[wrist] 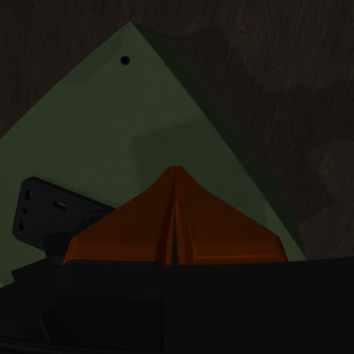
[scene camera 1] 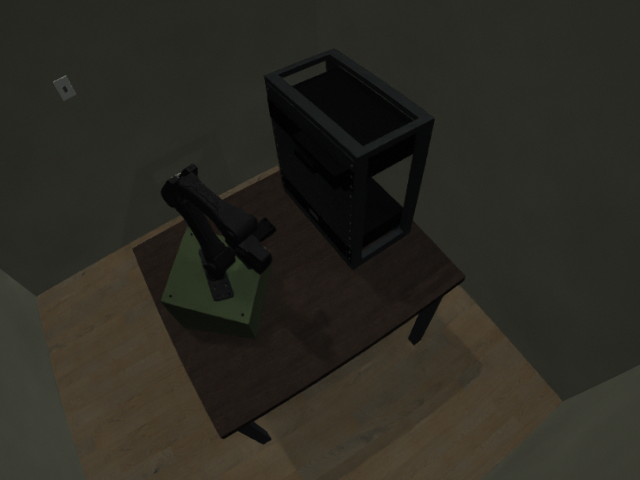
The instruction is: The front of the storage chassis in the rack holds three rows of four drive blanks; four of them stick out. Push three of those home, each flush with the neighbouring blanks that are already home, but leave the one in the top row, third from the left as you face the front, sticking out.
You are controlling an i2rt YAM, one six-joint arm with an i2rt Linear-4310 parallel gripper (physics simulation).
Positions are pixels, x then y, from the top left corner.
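In the wrist view the rack is out of frame, while scene camera 1 (332, 133) shows it.
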